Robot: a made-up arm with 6 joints.
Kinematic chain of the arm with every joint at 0, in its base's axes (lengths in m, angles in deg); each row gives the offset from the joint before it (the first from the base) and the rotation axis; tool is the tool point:
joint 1: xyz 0 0 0.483 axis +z
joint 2: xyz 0 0 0 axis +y
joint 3: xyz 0 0 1.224 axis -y
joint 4: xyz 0 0 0 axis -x
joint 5: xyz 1.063 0 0 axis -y
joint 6: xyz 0 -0.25 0 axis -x
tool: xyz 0 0 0
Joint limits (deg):
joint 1: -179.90..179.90
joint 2: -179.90..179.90
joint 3: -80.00..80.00
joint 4: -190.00..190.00
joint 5: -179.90..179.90
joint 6: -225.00..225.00
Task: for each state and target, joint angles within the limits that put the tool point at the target. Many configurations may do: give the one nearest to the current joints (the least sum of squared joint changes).
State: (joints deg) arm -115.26 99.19 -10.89 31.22 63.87 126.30
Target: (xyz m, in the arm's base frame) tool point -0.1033 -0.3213 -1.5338
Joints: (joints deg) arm -85.30 145.13 22.79 58.86 63.87 126.30
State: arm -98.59 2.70 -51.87 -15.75 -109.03 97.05
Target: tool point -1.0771 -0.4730 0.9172
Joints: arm -144.14 17.93 -23.62 -7.77 -109.03 97.05
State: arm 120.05 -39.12 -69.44 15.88 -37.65 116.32
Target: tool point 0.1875 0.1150 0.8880
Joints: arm 114.87 -54.96 -77.64 29.08 -37.65 116.32
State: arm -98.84 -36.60 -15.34 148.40 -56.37 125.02
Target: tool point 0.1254 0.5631 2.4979
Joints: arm -84.60 -38.45 30.80 135.35 -56.37 125.02
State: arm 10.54 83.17 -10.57 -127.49 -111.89 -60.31
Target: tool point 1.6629 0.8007 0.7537
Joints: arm 20.26 47.99 26.91 -134.57 -111.89 -60.31
